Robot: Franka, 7 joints.
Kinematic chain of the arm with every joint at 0, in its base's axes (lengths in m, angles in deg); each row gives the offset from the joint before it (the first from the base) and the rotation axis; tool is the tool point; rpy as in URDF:
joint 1: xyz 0 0 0.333 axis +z
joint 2: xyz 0 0 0 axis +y
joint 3: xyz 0 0 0.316 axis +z
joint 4: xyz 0.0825 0 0 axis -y
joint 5: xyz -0.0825 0 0.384 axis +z
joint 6: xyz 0 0 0 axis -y
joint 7: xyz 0.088 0 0 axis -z
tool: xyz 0 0 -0.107 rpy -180 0 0
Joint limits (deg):
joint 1: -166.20..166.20
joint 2: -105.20..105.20
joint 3: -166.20..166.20
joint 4: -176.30..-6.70
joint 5: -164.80..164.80
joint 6: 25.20..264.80
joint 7: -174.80..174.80
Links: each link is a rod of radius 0.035 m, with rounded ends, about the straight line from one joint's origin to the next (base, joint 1, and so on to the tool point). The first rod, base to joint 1, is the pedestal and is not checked.
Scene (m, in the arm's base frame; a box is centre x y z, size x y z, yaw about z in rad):
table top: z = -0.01
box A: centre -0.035 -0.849 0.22 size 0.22 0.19 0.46 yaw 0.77
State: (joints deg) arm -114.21 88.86 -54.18 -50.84 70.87 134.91 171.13
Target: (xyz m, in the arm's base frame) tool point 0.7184 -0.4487 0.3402
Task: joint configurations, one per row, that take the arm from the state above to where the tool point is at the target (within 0.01 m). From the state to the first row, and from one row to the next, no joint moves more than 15 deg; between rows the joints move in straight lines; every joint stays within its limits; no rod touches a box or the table.
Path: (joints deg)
1: -101.14 77.47 -54.25 -45.60 65.99 139.80 172.05
2: -88.07 66.07 -54.32 -40.36 61.10 144.69 172.96
3: -75.00 54.68 -54.39 -35.12 56.22 149.58 173.88
4: -61.93 43.28 -54.46 -29.88 51.33 154.47 174.80
5: -50.76 56.62 -51.39 -23.34 58.72 145.83 173.58
6: -39.58 69.96 -48.32 -16.80 66.11 137.19 172.35
7: -28.41 83.31 -45.25 -10.26 73.49 128.55 171.13

